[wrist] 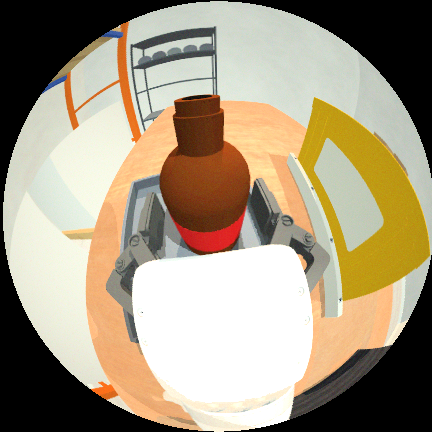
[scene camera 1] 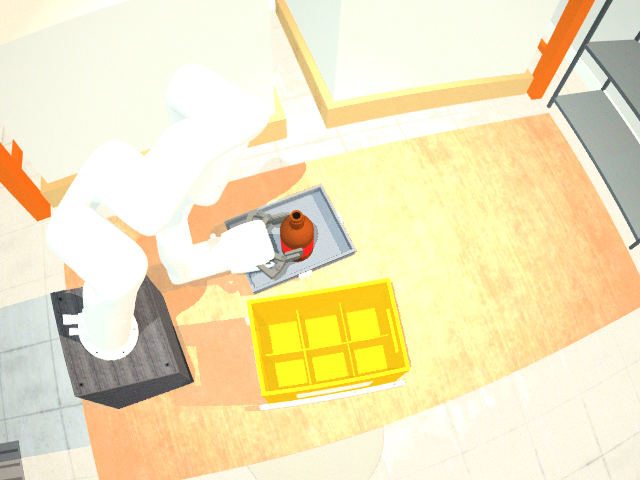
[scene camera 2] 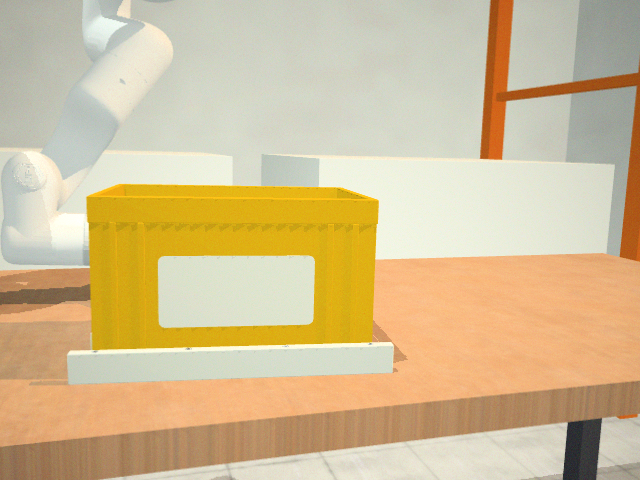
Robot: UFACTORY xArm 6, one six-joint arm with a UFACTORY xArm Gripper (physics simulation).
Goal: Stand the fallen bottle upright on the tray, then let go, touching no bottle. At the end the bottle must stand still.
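Frame: origin at the arm's base, x ahead, y left, z up, level; metres.
Where they show: gripper, fingertip midpoint: (wrist: 205, 194) (scene camera 1: 295, 233); arm's base at its link origin: (scene camera 1: 108, 330).
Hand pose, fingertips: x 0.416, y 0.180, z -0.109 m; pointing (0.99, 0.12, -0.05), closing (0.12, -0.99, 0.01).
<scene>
Things, the pixels of their top centre, and the offset from my fingertips. "*": a spot on its surface instead.
- brown bottle at its top centre: (wrist: 196, 96) (scene camera 1: 296, 215) 0.002 m ahead, 0.000 m left, 0.084 m up
- grey tray at its top centre: (wrist: 187, 233) (scene camera 1: 288, 235) 0.013 m back, 0.024 m left, 0.050 m down
- yellow crate at its top centre: (scene camera 2: 235, 191) (scene camera 1: 327, 336) (wrist: 392, 156) 0.007 m ahead, 0.263 m right, 0.099 m up
- white strip at a spot on its surface: (scene camera 2: 232, 363) (scene camera 1: 330, 399) * 0.003 m back, 0.366 m right, 0.060 m down
The brown bottle (scene camera 1: 297, 232) (wrist: 205, 185) with a red label stands upright on the grey tray (scene camera 1: 328, 222) (wrist: 141, 187), mouth up. My gripper (scene camera 1: 293, 236) (wrist: 205, 194) is open and reaches in level from the left in scene camera 1, low over the tray. Its two fingers stand on either side of the bottle, and a gap shows on each side in the wrist view. The bottle's foot is partly hidden by the white gripper body in the wrist view. The bottle, tray and fingers do not show in scene camera 2.
A yellow crate (scene camera 1: 317, 299) (scene camera 2: 232, 209) (wrist: 395, 200) with several compartments stands close beside the tray. A white strip (scene camera 1: 333, 396) (scene camera 2: 232, 363) runs along its front foot. The dark arm pedestal (scene camera 1: 149, 361) is at the left.
</scene>
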